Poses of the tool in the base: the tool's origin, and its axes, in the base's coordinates. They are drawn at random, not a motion.
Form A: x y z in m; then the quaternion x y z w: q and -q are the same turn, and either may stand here.
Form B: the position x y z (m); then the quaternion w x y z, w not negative. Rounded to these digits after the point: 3 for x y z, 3 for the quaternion.
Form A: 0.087 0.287 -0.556 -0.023 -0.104 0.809 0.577
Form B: 0.087 0.287 -0.556 0.577 -0.023 -0.104 0.809
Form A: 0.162 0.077 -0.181 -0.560 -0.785 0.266 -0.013
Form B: 0.162 0.077 -0.181 0.013 0.560 0.785 -0.266
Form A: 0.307 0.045 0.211 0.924 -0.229 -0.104 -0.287
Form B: 0.307 0.045 0.211 0.287 -0.924 0.229 0.104
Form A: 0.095 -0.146 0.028 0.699 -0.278 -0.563 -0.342
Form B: 0.095 -0.146 0.028 0.342 -0.699 0.278 0.563
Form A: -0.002 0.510 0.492 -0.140 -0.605 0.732 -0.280
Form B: -0.002 0.510 0.492 0.280 0.140 0.605 -0.732
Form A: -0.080 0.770 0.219 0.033 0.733 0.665 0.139
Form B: -0.080 0.770 0.219 0.139 0.033 0.733 0.665
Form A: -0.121 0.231 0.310 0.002 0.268 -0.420 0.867
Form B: -0.121 0.231 0.310 0.867 0.002 0.268 -0.420
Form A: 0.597 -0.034 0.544 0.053 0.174 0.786 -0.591
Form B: 0.597 -0.034 0.544 0.591 -0.053 -0.174 -0.786
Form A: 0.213 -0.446 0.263 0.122 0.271 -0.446 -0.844
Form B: 0.213 -0.446 0.263 0.844 -0.122 -0.271 0.446
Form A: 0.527 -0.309 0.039 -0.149 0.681 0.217 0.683
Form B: 0.527 -0.309 0.039 0.683 -0.149 0.681 0.217
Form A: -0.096 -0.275 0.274 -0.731 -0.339 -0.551 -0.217
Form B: -0.096 -0.275 0.274 0.217 0.731 0.339 0.551
